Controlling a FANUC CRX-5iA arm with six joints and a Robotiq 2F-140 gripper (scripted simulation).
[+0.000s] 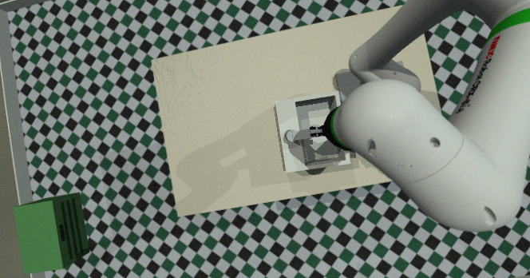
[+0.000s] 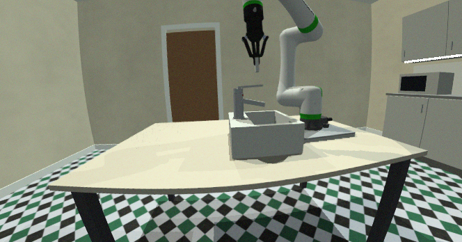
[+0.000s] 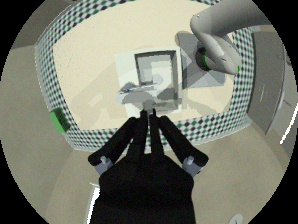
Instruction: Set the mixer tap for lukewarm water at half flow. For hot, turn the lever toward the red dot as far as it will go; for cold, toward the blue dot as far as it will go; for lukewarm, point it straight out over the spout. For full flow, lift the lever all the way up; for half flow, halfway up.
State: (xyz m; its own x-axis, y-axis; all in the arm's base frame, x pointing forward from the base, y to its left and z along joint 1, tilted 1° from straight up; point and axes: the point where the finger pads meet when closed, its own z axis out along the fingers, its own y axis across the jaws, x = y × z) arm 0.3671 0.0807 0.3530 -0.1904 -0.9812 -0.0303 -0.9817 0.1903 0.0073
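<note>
The lever lies 10 cm below my hand and 3 cm ahead of it. From my hand the other things lie so: grey mixer tap 14 cm below, 6 cm ahead, 1 cm to the right; sink basin 33 cm below, 3 cm behind.
</note>
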